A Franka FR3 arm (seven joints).
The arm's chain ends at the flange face. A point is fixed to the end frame.
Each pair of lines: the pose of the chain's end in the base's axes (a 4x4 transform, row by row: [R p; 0 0 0 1], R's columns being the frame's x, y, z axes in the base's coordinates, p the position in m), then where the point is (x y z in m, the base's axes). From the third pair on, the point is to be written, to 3 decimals.
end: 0.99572 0.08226 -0.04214 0.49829; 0.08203 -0.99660 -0.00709 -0.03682; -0.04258 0.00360 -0.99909 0.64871; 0 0 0 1
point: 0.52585 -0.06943 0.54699
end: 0.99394 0.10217 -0.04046 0.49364; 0.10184 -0.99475 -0.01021 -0.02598; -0.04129 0.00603 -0.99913 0.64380; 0 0 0 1
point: 0.52200 -0.05826 0.54219
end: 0.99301 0.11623 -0.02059 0.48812; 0.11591 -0.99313 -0.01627 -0.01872; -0.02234 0.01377 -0.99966 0.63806; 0 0 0 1
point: 0.519 -0.051 0.537
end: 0.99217 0.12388 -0.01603 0.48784; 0.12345 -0.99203 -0.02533 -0.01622; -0.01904 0.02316 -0.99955 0.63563; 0 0 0 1
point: 0.519 -0.049 0.535
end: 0.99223 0.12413 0.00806 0.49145; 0.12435 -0.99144 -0.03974 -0.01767; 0.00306 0.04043 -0.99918 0.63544; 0 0 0 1
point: 0.525 -0.052 0.536
